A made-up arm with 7 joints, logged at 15 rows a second.
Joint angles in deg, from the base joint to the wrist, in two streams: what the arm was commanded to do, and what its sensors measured. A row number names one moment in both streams.
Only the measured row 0 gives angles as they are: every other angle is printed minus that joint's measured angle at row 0.
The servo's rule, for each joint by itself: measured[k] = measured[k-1] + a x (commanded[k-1-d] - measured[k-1]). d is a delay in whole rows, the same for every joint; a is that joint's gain. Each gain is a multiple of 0.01, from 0.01 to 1. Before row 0 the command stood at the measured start. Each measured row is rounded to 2 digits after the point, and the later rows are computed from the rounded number. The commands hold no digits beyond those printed.
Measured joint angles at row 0: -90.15, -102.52, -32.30, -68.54, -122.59, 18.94, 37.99
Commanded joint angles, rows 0 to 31: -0.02, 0.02, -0.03, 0.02, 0.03, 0.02, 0.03; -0.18, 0.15, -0.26, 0.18, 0.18, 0.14, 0.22; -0.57, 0.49, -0.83, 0.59, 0.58, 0.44, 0.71; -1.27, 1.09, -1.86, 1.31, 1.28, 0.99, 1.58; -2.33, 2.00, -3.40, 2.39, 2.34, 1.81, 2.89; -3.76, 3.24, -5.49, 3.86, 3.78, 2.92, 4.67; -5.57, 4.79, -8.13, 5.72, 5.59, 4.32, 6.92; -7.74, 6.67, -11.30, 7.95, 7.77, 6.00, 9.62; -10.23, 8.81, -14.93, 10.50, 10.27, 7.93, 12.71; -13.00, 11.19, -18.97, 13.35, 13.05, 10.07, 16.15; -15.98, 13.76, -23.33, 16.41, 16.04, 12.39, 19.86; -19.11, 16.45, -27.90, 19.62, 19.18, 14.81, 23.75; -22.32, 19.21, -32.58, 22.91, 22.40, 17.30, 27.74; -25.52, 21.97, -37.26, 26.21, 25.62, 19.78, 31.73; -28.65, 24.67, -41.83, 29.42, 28.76, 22.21, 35.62; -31.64, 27.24, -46.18, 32.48, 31.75, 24.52, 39.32; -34.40, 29.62, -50.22, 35.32, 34.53, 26.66, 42.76; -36.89, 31.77, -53.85, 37.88, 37.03, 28.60, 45.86; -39.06, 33.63, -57.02, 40.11, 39.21, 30.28, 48.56; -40.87, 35.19, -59.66, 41.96, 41.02, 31.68, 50.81; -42.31, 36.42, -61.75, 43.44, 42.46, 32.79, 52.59; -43.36, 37.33, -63.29, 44.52, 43.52, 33.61, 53.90; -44.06, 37.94, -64.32, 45.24, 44.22, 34.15, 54.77; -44.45, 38.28, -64.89, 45.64, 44.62, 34.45, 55.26; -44.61, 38.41, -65.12, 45.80, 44.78, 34.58, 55.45; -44.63, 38.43, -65.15, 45.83, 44.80, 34.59, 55.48; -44.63, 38.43, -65.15, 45.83, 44.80, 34.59, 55.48; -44.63, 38.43, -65.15, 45.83, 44.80, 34.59, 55.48; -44.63, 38.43, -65.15, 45.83, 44.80, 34.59, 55.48; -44.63, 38.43, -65.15, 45.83, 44.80, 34.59, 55.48; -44.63, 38.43, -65.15, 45.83, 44.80, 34.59, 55.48; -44.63, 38.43, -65.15, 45.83, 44.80, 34.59, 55.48
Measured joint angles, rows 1 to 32: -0.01, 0.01, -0.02, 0.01, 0.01, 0.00, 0.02; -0.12, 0.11, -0.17, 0.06, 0.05, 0.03, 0.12; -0.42, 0.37, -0.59, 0.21, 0.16, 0.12, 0.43; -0.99, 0.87, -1.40, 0.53, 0.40, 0.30, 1.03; -1.89, 1.65, -2.68, 1.07, 0.81, 0.62, 2.00; -3.14, 2.75, -4.48, 1.88, 1.43, 1.10, 3.39; -4.77, 4.16, -6.82, 2.99, 2.30, 1.78, 5.23; -6.76, 5.89, -9.69, 4.43, 3.45, 2.67, 7.51; -9.08, 7.90, -13.04, 6.19, 4.88, 3.77, 10.21; -11.71, 10.17, -16.84, 8.27, 6.60, 5.09, 13.30; -14.57, 12.65, -20.99, 10.63, 8.58, 6.62, 16.71; -17.61, 15.27, -25.41, 13.24, 10.81, 8.34, 20.37; -20.77, 17.99, -30.00, 16.04, 13.24, 10.22, 24.20; -23.95, 20.74, -34.65, 18.99, 15.84, 12.23, 28.12; -27.10, 23.45, -39.25, 22.01, 18.55, 14.33, 32.02; -30.14, 26.07, -43.69, 25.05, 21.32, 16.47, 35.82; -32.99, 28.52, -47.87, 28.03, 24.09, 18.61, 39.43; -35.60, 30.76, -51.70, 30.89, 26.81, 20.71, 42.77; -37.92, 32.74, -55.10, 33.56, 29.41, 22.72, 45.78; -39.90, 34.43, -58.02, 36.00, 31.85, 24.60, 48.40; -41.51, 35.80, -60.41, 38.16, 34.08, 26.32, 50.58; -42.75, 36.86, -62.25, 40.00, 36.06, 27.85, 52.31; -43.63, 37.61, -63.57, 41.52, 37.77, 29.17, 53.59; -44.18, 38.07, -64.41, 42.71, 39.21, 30.28, 54.46; -44.47, 38.30, -64.86, 43.61, 40.38, 31.18, 54.97; -44.58, 38.39, -65.05, 44.25, 41.31, 31.90, 55.24; -44.61, 38.42, -65.11, 44.71, 42.04, 32.46, 55.36; -44.62, 38.43, -65.14, 45.03, 42.62, 32.91, 55.42; -44.63, 38.43, -65.15, 45.26, 43.08, 33.26, 55.45; -44.63, 38.43, -65.15, 45.43, 43.44, 33.54, 55.47; -44.63, 38.43, -65.15, 45.55, 43.73, 33.76, 55.48; -44.63, 38.43, -65.15, 45.63, 43.95, 33.93, 55.48
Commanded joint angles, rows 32 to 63: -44.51, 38.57, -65.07, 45.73, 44.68, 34.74, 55.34; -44.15, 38.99, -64.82, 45.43, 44.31, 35.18, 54.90; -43.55, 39.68, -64.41, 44.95, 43.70, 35.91, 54.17; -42.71, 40.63, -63.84, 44.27, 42.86, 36.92, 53.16; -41.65, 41.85, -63.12, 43.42, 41.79, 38.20, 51.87; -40.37, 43.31, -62.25, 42.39, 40.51, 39.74, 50.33; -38.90, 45.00, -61.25, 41.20, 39.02, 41.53, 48.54; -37.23, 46.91, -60.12, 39.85, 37.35, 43.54, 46.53; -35.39, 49.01, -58.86, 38.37, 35.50, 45.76, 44.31; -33.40, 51.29, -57.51, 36.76, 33.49, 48.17, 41.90; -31.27, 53.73, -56.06, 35.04, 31.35, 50.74, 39.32; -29.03, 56.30, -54.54, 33.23, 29.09, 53.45, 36.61; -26.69, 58.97, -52.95, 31.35, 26.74, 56.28, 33.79; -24.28, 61.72, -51.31, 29.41, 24.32, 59.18, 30.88; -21.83, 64.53, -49.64, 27.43, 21.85, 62.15, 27.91; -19.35, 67.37, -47.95, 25.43, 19.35, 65.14, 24.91; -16.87, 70.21, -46.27, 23.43, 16.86, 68.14, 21.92; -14.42, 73.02, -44.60, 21.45, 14.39, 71.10, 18.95; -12.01, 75.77, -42.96, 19.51, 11.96, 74.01, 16.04; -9.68, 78.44, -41.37, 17.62, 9.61, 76.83, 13.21; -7.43, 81.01, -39.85, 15.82, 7.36, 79.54, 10.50; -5.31, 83.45, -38.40, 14.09, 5.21, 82.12, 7.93; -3.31, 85.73, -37.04, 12.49, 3.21, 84.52, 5.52; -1.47, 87.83, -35.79, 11.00, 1.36, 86.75, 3.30; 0.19, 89.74, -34.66, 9.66, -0.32, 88.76, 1.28; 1.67, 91.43, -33.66, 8.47, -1.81, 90.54, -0.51; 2.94, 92.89, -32.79, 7.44, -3.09, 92.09, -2.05; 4.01, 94.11, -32.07, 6.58, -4.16, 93.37, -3.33; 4.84, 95.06, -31.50, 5.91, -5.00, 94.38, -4.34; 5.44, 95.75, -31.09, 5.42, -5.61, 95.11, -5.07; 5.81, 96.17, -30.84, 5.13, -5.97, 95.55, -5.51; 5.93, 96.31, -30.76, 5.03, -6.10, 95.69, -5.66
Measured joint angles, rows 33 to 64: -44.55, 38.53, -65.10, 45.66, 44.10, 34.10, 55.41; -44.28, 38.85, -64.92, 45.59, 44.14, 34.33, 55.14; -43.79, 39.42, -64.59, 45.40, 44.05, 34.66, 54.64; -43.07, 40.25, -64.11, 45.07, 43.80, 35.13, 53.87; -42.12, 41.35, -63.48, 44.59, 43.38, 35.77, 52.83; -40.95, 42.70, -62.69, 43.95, 42.78, 36.60, 51.53; -39.58, 44.29, -61.77, 43.15, 41.99, 37.64, 49.98; -38.01, 46.10, -60.71, 42.19, 41.02, 38.88, 48.19; -36.25, 48.11, -59.53, 41.08, 39.86, 40.32, 46.17; -34.34, 50.30, -58.24, 39.83, 38.52, 41.97, 43.95; -32.28, 52.67, -56.84, 38.44, 37.01, 43.81, 41.54; -30.10, 55.17, -55.37, 36.93, 35.35, 45.83, 38.98; -27.82, 57.79, -53.82, 35.31, 33.54, 48.02, 36.28; -25.45, 60.50, -52.21, 33.60, 31.60, 50.36, 33.47; -23.02, 63.28, -50.57, 31.81, 29.55, 52.84, 30.58; -20.56, 66.10, -48.89, 29.96, 27.41, 55.42, 27.63; -18.09, 68.94, -47.21, 28.07, 25.19, 58.09, 24.66; -15.63, 71.76, -45.54, 26.15, 22.92, 60.82, 21.69; -13.20, 74.53, -43.89, 24.22, 20.62, 63.59, 18.75; -10.84, 77.23, -42.28, 22.31, 18.31, 66.37, 15.87; -8.56, 79.84, -40.72, 20.43, 16.01, 69.14, 13.08; -6.38, 82.33, -39.24, 18.59, 13.74, 71.87, 10.40; -4.32, 84.68, -37.83, 16.82, 11.53, 74.53, 7.86; -2.41, 86.85, -36.52, 15.13, 9.39, 77.10, 5.49; -0.67, 88.84, -35.33, 13.54, 7.35, 79.55, 3.30; 0.90, 90.63, -34.26, 12.07, 5.43, 81.86, 1.32; 2.27, 92.19, -33.32, 10.73, 3.64, 84.01, -0.43; 3.44, 93.51, -32.52, 9.53, 2.00, 85.98, -1.94; 4.38, 94.58, -31.87, 8.48, 0.53, 87.74, -3.19; 5.09, 95.39, -31.37, 7.59, -0.76, 89.29, -4.17; 5.57, 95.93, -31.03, 6.88, -1.85, 90.60, -4.87; 5.81, 96.19, -30.86, 6.34, -2.74, 91.67, -5.28
